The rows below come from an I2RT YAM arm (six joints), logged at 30 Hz.
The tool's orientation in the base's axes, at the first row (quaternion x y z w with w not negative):
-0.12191 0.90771 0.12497 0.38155
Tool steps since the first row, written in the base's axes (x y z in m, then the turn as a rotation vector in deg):
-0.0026 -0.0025 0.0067 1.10 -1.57 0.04
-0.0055 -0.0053 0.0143 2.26 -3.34 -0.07
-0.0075 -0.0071 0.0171 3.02 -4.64 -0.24
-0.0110 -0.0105 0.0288 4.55 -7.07 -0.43
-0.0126 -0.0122 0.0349 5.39 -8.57 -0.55
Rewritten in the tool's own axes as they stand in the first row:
-0.0028 -0.0006 -0.0071 -0.58 -1.82 0.20
-0.0059 -0.0013 -0.0150 -1.06 -3.86 0.48
-0.0064 -0.0020 -0.0188 -1.29 -5.35 0.68
-0.0120 -0.0025 -0.0302 -1.89 -8.14 1.04
-0.0151 -0.0028 -0.0359 -2.18 -9.83 1.20

